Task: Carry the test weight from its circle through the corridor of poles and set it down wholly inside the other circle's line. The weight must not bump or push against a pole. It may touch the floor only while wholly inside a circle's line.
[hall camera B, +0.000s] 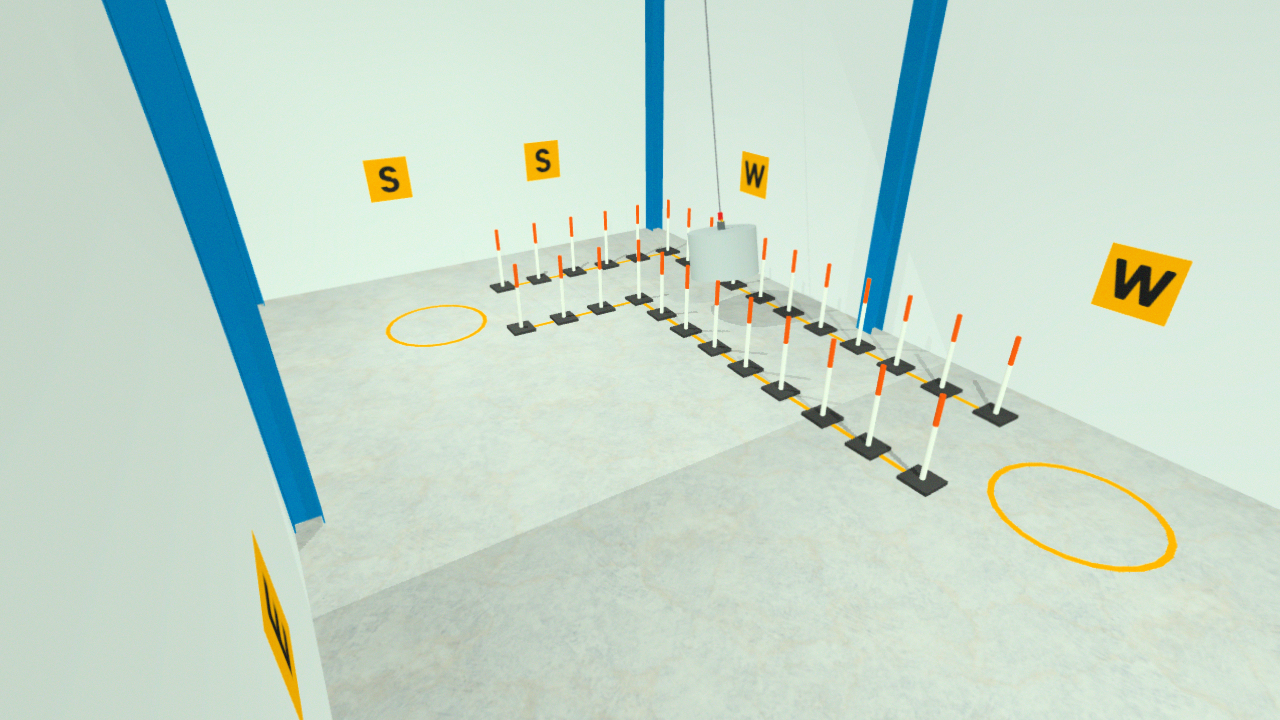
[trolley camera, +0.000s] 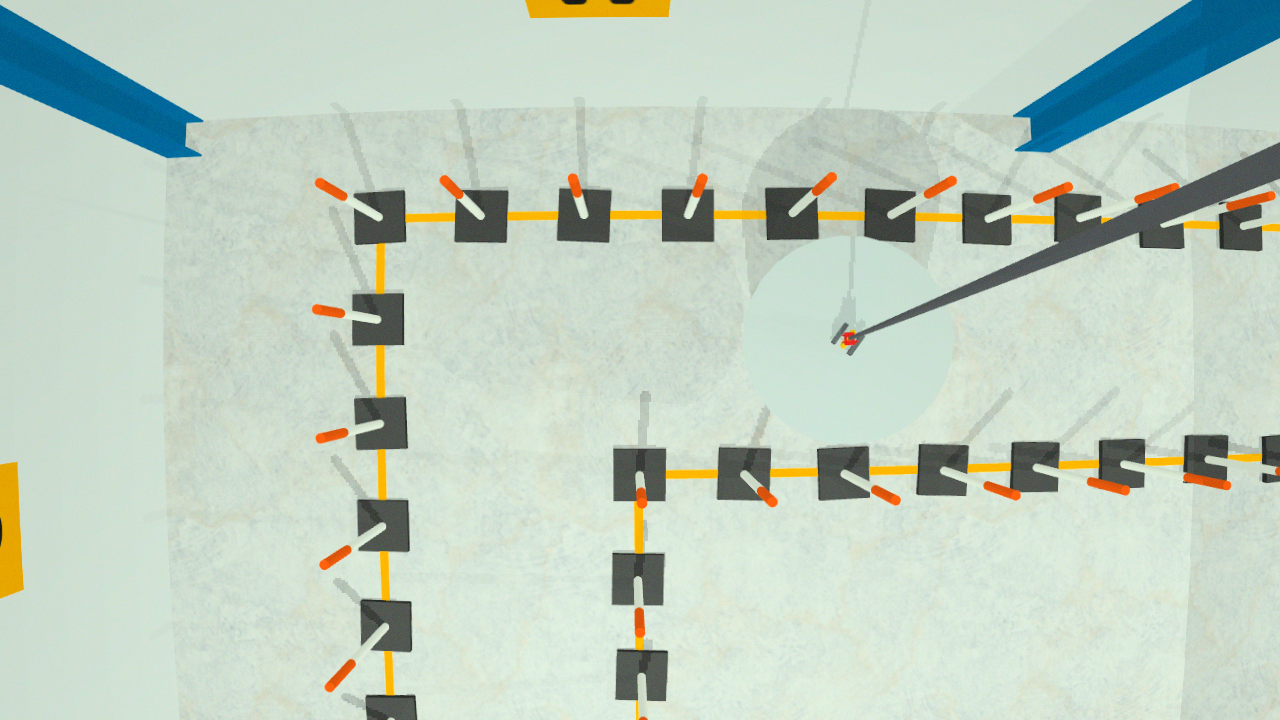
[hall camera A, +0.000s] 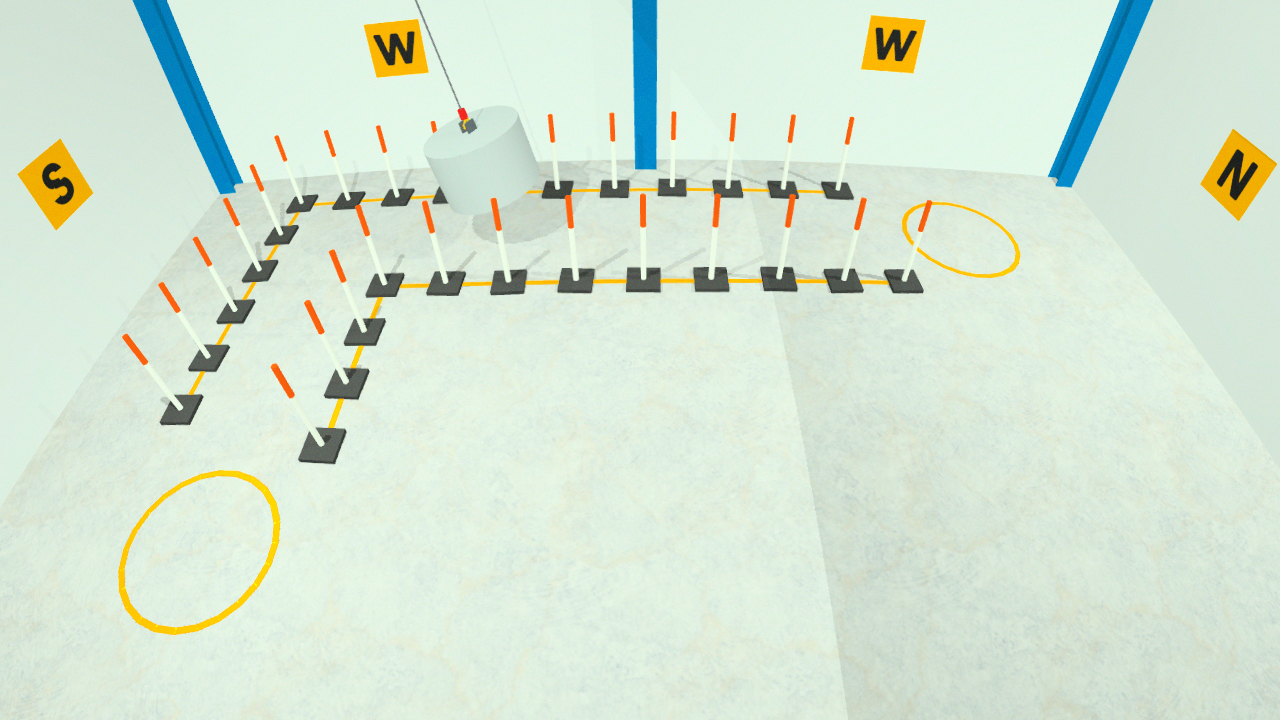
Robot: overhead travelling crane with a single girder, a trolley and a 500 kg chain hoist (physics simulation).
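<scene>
The test weight, a pale grey cylinder (hall camera A: 490,170) (hall camera B: 723,257) (trolley camera: 805,385), hangs above the floor between the two pole rows of the corridor's long leg, nearer the corner than the far end. It looks slightly tilted in hall camera A. My hook (hall camera A: 465,123) (hall camera B: 720,222) (trolley camera: 847,338) is shut on the weight at its top centre; the chain slants. In the trolley camera the weight shows narrow gaps to both rows of bases. One yellow circle (hall camera A: 175,631) (hall camera B: 486,319) lies beyond the short leg, the other circle (hall camera A: 1018,257) (hall camera B: 1173,544) beyond the long leg.
The outer row has its corner base (hall camera A: 301,204) (hall camera B: 667,251) (trolley camera: 379,231); the inner row has its corner base (hall camera A: 384,286) (hall camera B: 638,299) (trolley camera: 623,488). The weight partly hides outer poles in both hall views. Blue columns (hall camera A: 644,80) (hall camera B: 899,170) (trolley camera: 1118,80) stand along the W wall.
</scene>
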